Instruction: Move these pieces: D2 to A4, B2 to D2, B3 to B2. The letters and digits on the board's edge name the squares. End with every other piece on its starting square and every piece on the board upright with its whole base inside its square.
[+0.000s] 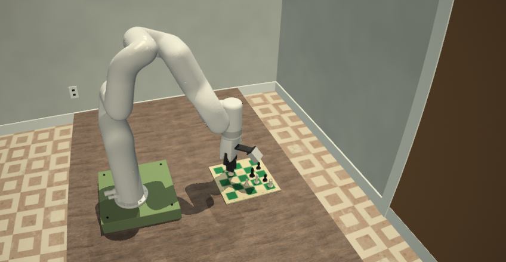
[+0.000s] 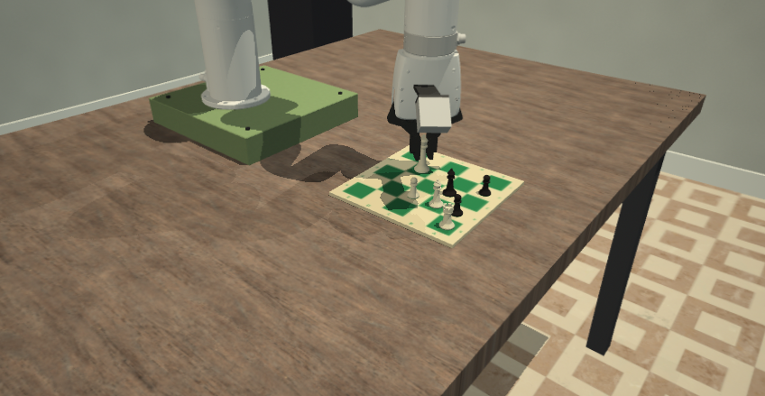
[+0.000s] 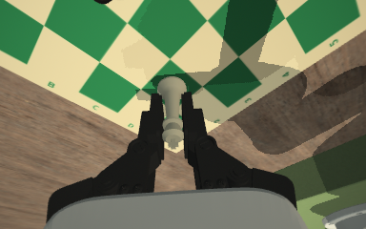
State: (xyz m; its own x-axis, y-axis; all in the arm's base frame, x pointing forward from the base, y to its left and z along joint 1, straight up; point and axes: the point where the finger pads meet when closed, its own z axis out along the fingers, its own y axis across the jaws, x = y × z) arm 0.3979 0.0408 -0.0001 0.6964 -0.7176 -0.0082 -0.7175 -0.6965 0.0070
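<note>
Now: hand 1 cm above the white king. Also, from my hand: black bishop: 7 cm ahead, 4 cm to the right, 2 cm below; chessboard: 4 cm ahead, 4 cm to the right, 5 cm below; white pawn: 3 cm ahead, 8 cm to the right, 3 cm below.
</note>
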